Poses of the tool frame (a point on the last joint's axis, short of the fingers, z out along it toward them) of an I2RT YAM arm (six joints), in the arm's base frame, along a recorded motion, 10 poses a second.
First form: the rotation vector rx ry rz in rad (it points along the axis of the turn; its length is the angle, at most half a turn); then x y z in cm.
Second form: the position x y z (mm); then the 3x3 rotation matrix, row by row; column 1 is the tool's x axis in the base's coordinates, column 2 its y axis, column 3 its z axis. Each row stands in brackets. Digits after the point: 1 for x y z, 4 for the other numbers.
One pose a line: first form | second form
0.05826 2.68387 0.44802 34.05 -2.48 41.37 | [340.5 -24.8 413.7], [[-0.9122 -0.0267 0.4088], [0.1075 0.9473 0.3018], [-0.3953 0.3193 -0.8613]]
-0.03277 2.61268 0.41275 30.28 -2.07 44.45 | [302.8 -20.7 444.5], [[-0.8791 -0.0973 0.4667], [0.0513 0.9540 0.2955], [-0.4739 0.2837 -0.8336]]
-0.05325 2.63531 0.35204 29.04 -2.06 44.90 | [290.4 -20.6 449.0], [[-0.8852 -0.0988 0.4547], [0.0240 0.9662 0.2567], [-0.4647 0.2381 -0.8529]]
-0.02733 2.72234 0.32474 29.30 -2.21 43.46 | [293.0 -22.1 434.6], [[-0.9209 -0.0651 0.3842], [0.0271 0.9729 0.2298], [-0.3888 0.2220 -0.8942]]
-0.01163 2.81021 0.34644 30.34 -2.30 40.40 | [303.4 -23.0 404.0], [[-0.9523 -0.0453 0.3019], [0.0294 0.9707 0.2383], [-0.3038 0.2358 -0.9231]]
